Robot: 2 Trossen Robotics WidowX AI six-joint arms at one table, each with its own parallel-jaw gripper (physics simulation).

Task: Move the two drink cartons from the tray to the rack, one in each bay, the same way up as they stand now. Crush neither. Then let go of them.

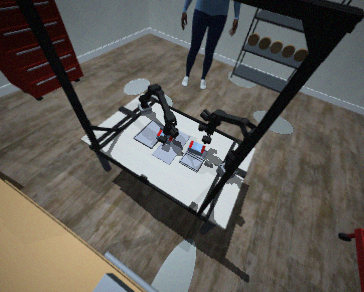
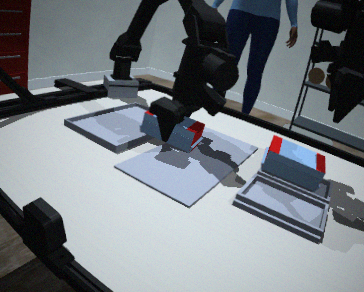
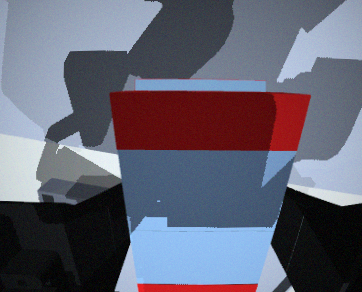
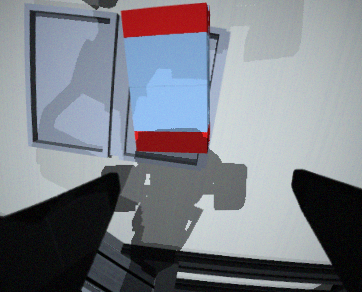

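Seen in the pictures: left gripper, fingertip midpoint: (image 2: 171, 136) (image 3: 195, 178); right gripper, fingertip midpoint: (image 2: 332, 116) (image 4: 205, 179); left arm's base at its link origin: (image 1: 144, 105) (image 2: 121, 77).
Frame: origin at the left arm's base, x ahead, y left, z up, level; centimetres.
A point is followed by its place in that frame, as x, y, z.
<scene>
A blue carton with red ends (image 1: 160, 134) {37.1, -0.3, 0.5} (image 2: 185, 137) {44.6, 3.4, -1.9} (image 3: 200, 175) {41.2, 5.2, 0.0} lies at the right edge of the rimmed tray (image 1: 145, 136) {30.3, -10.6, -5.0} (image 2: 90, 134) {36.8, -14.9, -4.4}. My left gripper (image 1: 167, 138) {39.0, 2.9, -4.1} (image 2: 172, 125) {39.0, 2.9, -4.1} (image 3: 195, 178) {39.0, 2.9, -4.1} is shut on it, one finger against each long side; the gripper partly hides it. A second blue carton with red ends (image 1: 196, 147) {60.1, 20.2, 1.2} (image 2: 295, 162) {61.5, 18.4, 0.4} (image 4: 170, 65) {58.2, 20.3, 1.5} is at the far bay of the two-bay rack (image 2: 277, 217) {69.5, 8.5, -4.5} (image 4: 28, 100) {71.1, 9.9, -3.6}, slightly askew. Whether it sits flat is unclear. The near bay is empty. My right gripper (image 1: 206, 140) {61.3, 25.8, 10.1} (image 2: 345, 102) (image 4: 205, 179) {61.3, 25.8, 10.1} is open and raised nearby, holding nothing.
A thin flat panel (image 1: 165, 154) (image 2: 185, 180) lies between the tray and the rack. Black frame posts and rails edge the white table (image 2: 75, 200) {57.8, -20.3, -5.6}. A person (image 1: 204, 35) (image 2: 252, 45) stands behind the table, near a shelf unit with round items.
</scene>
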